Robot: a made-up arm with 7 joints. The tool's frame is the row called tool.
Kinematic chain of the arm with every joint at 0, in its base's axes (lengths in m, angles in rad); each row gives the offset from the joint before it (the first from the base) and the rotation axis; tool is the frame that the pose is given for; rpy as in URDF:
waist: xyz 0 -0.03 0.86 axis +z
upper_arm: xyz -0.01 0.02 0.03 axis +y
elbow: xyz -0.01 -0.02 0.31 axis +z
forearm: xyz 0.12 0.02 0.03 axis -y
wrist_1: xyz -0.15 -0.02 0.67 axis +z
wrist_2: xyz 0 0 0.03 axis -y
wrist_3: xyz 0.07 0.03 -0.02 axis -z
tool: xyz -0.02 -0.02 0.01 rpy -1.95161 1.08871 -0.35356
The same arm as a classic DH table. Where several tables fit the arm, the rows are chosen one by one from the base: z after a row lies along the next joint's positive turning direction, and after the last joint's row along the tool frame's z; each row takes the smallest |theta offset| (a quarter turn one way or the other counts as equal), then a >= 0, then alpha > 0; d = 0 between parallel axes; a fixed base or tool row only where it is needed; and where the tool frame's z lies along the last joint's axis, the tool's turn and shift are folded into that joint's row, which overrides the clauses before.
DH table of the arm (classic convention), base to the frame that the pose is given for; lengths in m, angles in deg. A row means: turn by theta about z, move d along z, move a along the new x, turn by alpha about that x. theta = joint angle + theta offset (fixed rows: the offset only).
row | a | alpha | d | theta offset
base (fixed) | 0.03 | 0 | 0 | -90
waist | 0.01 | 90 | 0.89 | -90
upper_arm | 0.01 | -90 | 0 | 0
elbow | -0.12 | -90 | 0.34 | 0
forearm | 0.15 | 90 | 0 | 0
wrist_1 | 0 | -90 | 0.7 | 0
wrist_2 | -0.07 | -90 | -0.03 | 0
wrist_3 | 0.0197 | -80.08 | 0.0135 | 0.73
tool (fixed) | 0 | 0 | -0.0206 | -115.91

